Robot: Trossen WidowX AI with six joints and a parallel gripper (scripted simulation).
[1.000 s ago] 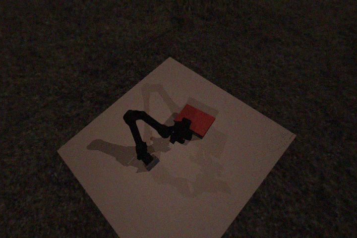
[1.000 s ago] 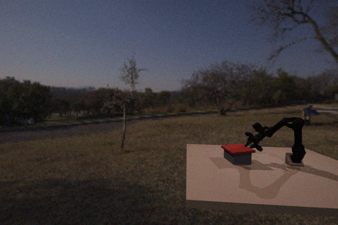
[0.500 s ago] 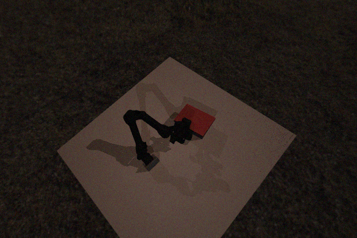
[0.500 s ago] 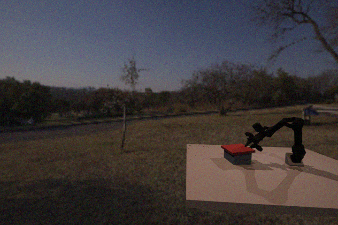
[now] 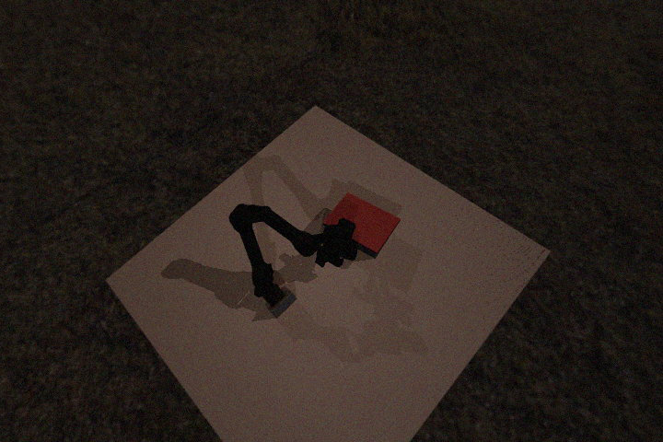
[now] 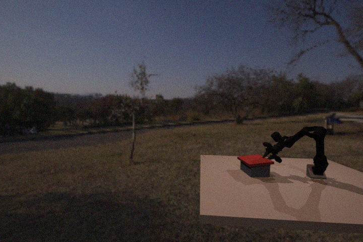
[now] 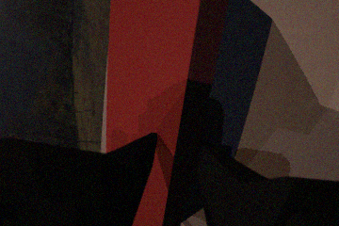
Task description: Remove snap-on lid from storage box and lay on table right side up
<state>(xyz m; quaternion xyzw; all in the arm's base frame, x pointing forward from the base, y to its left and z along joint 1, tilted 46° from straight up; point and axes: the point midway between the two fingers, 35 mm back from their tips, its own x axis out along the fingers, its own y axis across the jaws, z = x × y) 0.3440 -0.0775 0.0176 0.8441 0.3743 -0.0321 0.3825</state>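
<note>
My gripper tip is 80 mm short of the red lid and 20 mm to the right of it. Also, from my gripper tip: grey-blue storage box (70 mm ahead, 20 mm to the left, 60 mm below).
</note>
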